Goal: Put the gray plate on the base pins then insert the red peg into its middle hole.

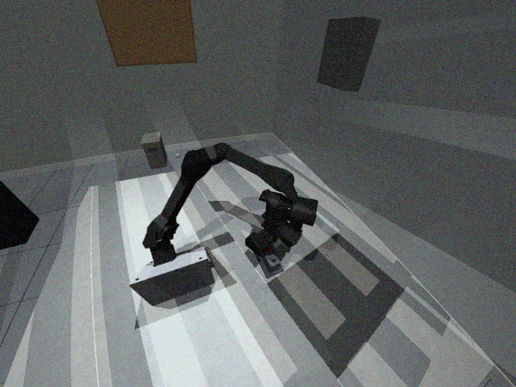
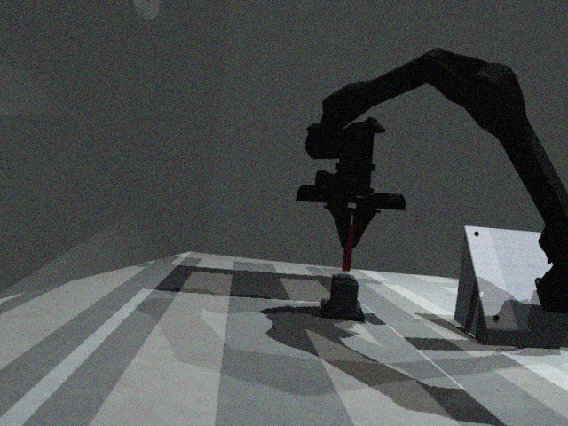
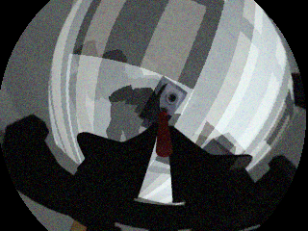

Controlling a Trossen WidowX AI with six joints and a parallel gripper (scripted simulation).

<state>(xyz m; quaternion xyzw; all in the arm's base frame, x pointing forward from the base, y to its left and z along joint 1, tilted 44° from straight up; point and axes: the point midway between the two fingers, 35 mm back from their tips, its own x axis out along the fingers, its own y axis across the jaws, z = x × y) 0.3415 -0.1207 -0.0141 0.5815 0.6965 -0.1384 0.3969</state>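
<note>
My gripper tip is 70 mm above the gray plate. Also, from my gripper tip: red peg right at my gripper tip; base 100 mm below.
</note>
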